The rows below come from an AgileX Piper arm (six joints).
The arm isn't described. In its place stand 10 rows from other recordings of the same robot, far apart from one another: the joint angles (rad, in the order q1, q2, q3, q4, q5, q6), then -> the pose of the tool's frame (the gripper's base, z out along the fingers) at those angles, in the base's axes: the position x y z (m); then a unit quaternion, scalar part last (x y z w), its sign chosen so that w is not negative.
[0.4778 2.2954 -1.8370 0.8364 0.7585 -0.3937] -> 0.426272, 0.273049, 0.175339, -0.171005, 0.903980, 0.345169, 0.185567
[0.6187 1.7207 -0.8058 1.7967 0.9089 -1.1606] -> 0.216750, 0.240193, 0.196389, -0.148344, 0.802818, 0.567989, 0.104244
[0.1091 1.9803 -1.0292 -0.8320 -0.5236 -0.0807] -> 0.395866, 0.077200, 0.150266, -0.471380, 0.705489, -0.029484, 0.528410
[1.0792 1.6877 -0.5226 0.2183 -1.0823 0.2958] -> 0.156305, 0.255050, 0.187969, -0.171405, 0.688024, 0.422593, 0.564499
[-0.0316 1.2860 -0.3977 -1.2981 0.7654 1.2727] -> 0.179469, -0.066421, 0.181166, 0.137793, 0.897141, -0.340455, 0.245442
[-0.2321 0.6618 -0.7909 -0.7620 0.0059 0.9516] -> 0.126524, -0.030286, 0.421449, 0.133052, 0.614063, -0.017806, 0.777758
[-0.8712 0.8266 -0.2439 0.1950 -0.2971 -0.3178] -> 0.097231, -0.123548, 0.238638, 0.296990, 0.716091, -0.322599, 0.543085
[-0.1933 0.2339 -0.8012 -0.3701 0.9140 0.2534] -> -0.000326, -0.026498, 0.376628, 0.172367, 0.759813, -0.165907, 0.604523
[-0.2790 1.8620 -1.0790 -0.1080 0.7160 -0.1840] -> 0.324363, -0.099618, 0.148984, 0.009528, 0.996060, -0.055715, 0.068340
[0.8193 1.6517 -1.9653 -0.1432 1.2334 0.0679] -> 0.244162, 0.243355, 0.452930, -0.339226, 0.866210, 0.089864, 0.355711
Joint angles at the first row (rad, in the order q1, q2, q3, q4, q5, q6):
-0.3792, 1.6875, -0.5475, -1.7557, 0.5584, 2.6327
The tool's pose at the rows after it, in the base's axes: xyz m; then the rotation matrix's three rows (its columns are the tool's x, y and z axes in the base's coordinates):
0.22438 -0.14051 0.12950; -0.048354 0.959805 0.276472; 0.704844 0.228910 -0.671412; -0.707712 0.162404 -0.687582
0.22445 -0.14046 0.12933; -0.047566 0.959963 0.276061; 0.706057 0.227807 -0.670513; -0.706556 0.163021 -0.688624
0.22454 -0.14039 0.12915; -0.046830 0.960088 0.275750; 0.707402 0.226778 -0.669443; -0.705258 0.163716 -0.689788
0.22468 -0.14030 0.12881; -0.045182 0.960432 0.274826; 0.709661 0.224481 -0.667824; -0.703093 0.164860 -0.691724
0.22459 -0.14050 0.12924; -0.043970 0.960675 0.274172; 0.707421 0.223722 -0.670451; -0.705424 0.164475 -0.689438
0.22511 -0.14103 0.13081; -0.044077 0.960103 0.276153; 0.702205 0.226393 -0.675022; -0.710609 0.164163 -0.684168
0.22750 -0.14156 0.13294; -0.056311 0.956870 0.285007; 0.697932 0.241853 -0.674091; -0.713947 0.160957 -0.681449
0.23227 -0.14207 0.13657; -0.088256 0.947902 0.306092; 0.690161 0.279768 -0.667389; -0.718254 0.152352 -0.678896
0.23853 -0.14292 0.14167; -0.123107 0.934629 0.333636; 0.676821 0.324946 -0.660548; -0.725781 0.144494 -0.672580
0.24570 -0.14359 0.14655; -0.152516 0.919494 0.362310; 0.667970 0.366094 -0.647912; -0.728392 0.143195 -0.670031
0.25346 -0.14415 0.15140; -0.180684 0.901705 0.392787; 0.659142 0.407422 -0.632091; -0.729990 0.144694 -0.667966
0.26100 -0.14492 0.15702; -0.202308 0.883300 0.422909; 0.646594 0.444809 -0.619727; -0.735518 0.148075 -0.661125
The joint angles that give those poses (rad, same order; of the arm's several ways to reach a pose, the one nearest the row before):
-0.3793, 1.6872, -0.5475, -1.7575, 0.5592, 2.6325
-0.3793, 1.6878, -0.5478, -1.7559, 0.5583, 2.6326
-0.3792, 1.6884, -0.5482, -1.7543, 0.5571, 2.6326
-0.3790, 1.6896, -0.5489, -1.7513, 0.5554, 2.6328
-0.3789, 1.6887, -0.5490, -1.7512, 0.5587, 2.6326
-0.3788, 1.6855, -0.5518, -1.7511, 0.5629, 2.6273
-0.3788, 1.6829, -0.5610, -1.7492, 0.5578, 2.6063
-0.3787, 1.6787, -0.5776, -1.7505, 0.5413, 2.5636
-0.3786, 1.6737, -0.5998, -1.7551, 0.5223, 2.5161
-0.3786, 1.6716, -0.6259, -1.7533, 0.4961, 2.4702
-0.3787, 1.6716, -0.6541, -1.7515, 0.4661, 2.4264
-0.3786, 1.6707, -0.6824, -1.7532, 0.4407, 2.3900

